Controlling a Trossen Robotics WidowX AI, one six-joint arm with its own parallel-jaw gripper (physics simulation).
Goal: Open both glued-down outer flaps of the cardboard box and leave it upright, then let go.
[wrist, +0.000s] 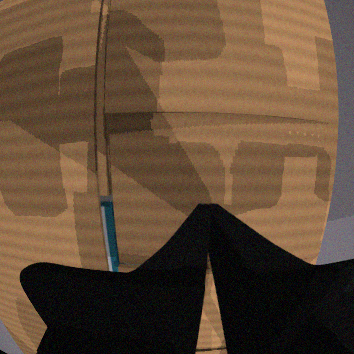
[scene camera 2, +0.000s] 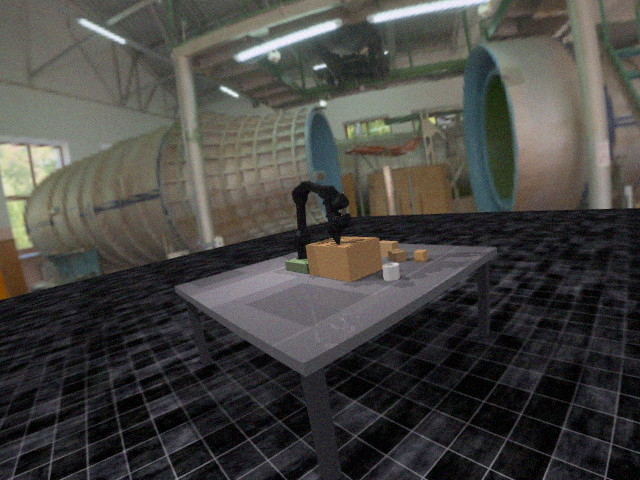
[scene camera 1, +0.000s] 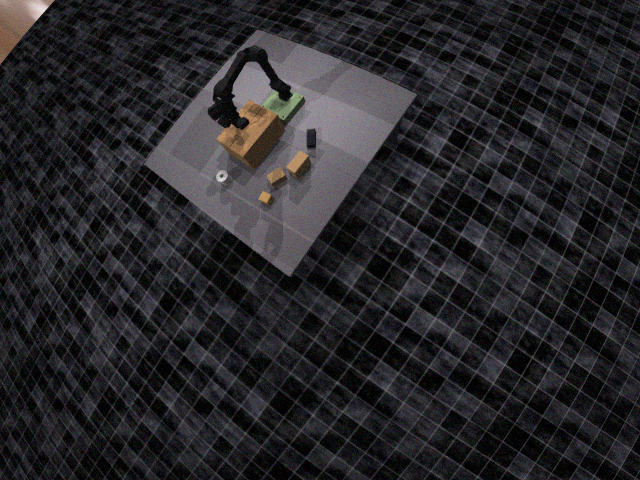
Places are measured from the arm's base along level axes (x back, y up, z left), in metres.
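Where they show: gripper, fingertip midpoint: (wrist: 206, 212) (scene camera 2: 338, 244) (scene camera 1: 237, 127); arm's base, origin of the base link: (scene camera 2: 303, 257) (scene camera 1: 285, 96).
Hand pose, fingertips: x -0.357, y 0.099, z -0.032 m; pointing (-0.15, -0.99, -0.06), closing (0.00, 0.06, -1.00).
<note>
Each offset is from my fingertips to the top centre of the thing. "*": to the spot under its first point. Level surfaces: height alone.
The brown cardboard box {dz +0.045, dx +0.029, dy +0.005 m} (scene camera 1: 265, 146) (scene camera 2: 330, 261) stands upright on the table. Its top is covered by flaps lying about flat. In the wrist view a left flap {* dz +0.080, dx -0.022, dy +0.004 m} (wrist: 30, 165) and a right flap {* dz -0.017, dx -0.057, dy +0.004 m} (wrist: 250, 80) lie on either side of a narrow lengthwise gap, and a blue strip {dz +0.045, dx +0.029, dy -0.012 m} (wrist: 111, 232) shows in the gap. A thin crosswise line runs over the right side. My gripper (scene camera 1: 244, 122) (scene camera 2: 338, 242) (wrist: 206, 212) is shut and empty, pointing down at the box top, with its tips right of the gap. Whether the tips touch the cardboard I cannot tell.
A white roll {dz +0.050, dx -0.263, dy -0.090 m} (scene camera 1: 217, 178) (scene camera 2: 391, 272) stands near the box. Brown blocks {dz +0.384, dx +0.032, dy -0.071 m} (scene camera 1: 298, 163) {dz +0.318, dx -0.087, dy -0.101 m} (scene camera 1: 276, 176) {dz +0.346, dx -0.218, dy -0.101 m} (scene camera 1: 265, 197) and a black block {dz +0.330, dx +0.212, dy -0.118 m} (scene camera 1: 311, 137) lie on the grey table {dy -0.151 m} (scene camera 1: 361, 118) (scene camera 2: 232, 310). The arm stands on a green base (scene camera 1: 293, 106) (scene camera 2: 296, 266) beside the box.
</note>
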